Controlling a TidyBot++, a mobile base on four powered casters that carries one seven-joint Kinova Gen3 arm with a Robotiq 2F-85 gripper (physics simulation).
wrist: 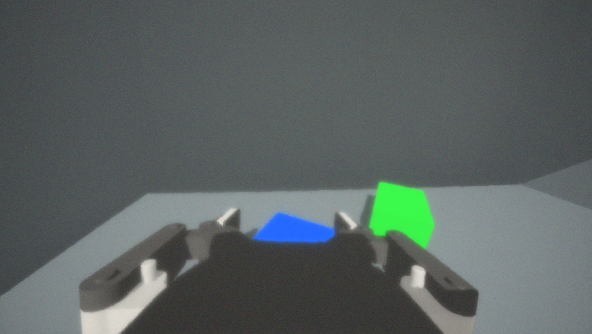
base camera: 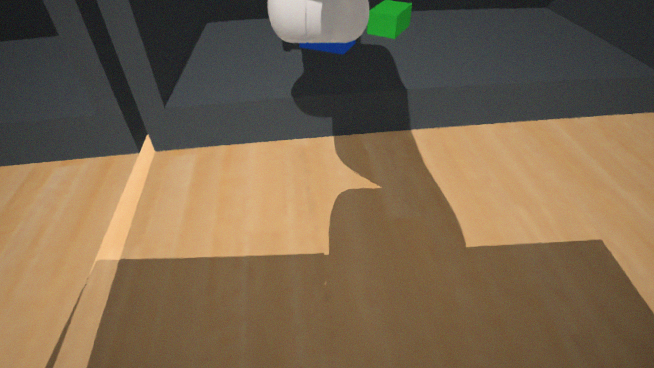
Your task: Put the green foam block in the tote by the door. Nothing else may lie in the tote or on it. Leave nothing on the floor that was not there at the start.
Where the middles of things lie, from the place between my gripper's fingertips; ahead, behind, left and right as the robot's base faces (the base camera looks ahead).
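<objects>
The blue block (wrist: 282, 227) is 2 cm to the right of my hand, 2 cm behind it and 3 cm below it. Going by their middles, the blue block is the nearest to my hand of the things named here. There is also the green foam block (wrist: 400, 208), which I see 6 cm ahead of my hand, 15 cm to the right of it and 3 cm below it.
</objects>
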